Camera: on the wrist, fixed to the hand. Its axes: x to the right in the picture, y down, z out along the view.
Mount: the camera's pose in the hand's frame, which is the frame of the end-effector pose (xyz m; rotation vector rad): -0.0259 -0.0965 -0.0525 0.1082 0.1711 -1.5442
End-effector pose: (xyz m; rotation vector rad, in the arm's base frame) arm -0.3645 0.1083 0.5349 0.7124 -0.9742 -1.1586
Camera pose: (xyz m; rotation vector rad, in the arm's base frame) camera -0.3597 0.1059 0.4222 1.7318 -0.1764 -2.2779
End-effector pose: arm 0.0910 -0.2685 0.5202 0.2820 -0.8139 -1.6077
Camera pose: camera 0.0543 -0.2620 0.4137 -1.2851 0.4715 2.7646
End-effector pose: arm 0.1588 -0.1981 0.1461 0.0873 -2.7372 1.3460
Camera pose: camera 0.1962 -0.2151 0.2512 1.5449 -1.4955 0.8278
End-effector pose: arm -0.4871 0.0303 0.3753 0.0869 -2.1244 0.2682
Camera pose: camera -0.4137 -0.0529 0.3958 1.5749 -1.3461 -0.5117
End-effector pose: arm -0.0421 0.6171 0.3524 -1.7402 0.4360 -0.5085
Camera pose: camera -0.0907 0.6097 0.4540 -1.6462 -0.9398 -1.6985
